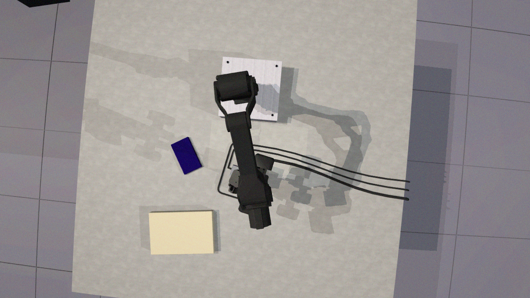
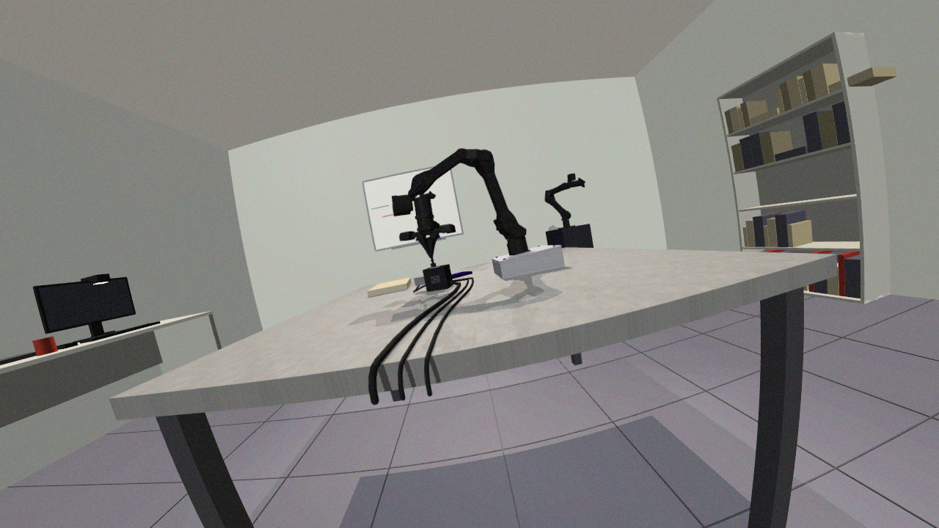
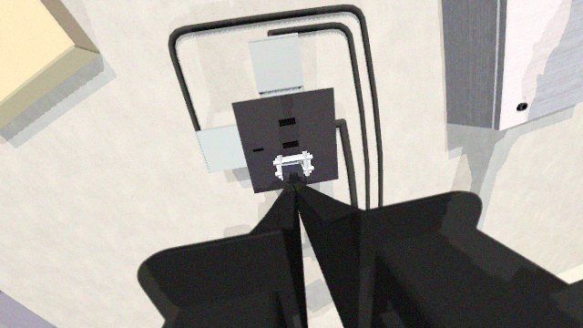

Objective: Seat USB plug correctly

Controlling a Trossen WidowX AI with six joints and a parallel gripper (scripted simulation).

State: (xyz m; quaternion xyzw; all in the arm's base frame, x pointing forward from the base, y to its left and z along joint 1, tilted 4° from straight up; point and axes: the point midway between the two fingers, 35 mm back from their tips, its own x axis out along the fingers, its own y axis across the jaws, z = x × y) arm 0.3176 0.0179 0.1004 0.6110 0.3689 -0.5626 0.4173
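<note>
Right now my gripper tip is 2 cm above the USB plug. Also, from my gripper tip: USB socket (4 cm below); then flat blue object (27 cm to the right, 11 cm below, 11 cm behind); then pad (31 cm to the right, 18 cm ahead, 10 cm below).
</note>
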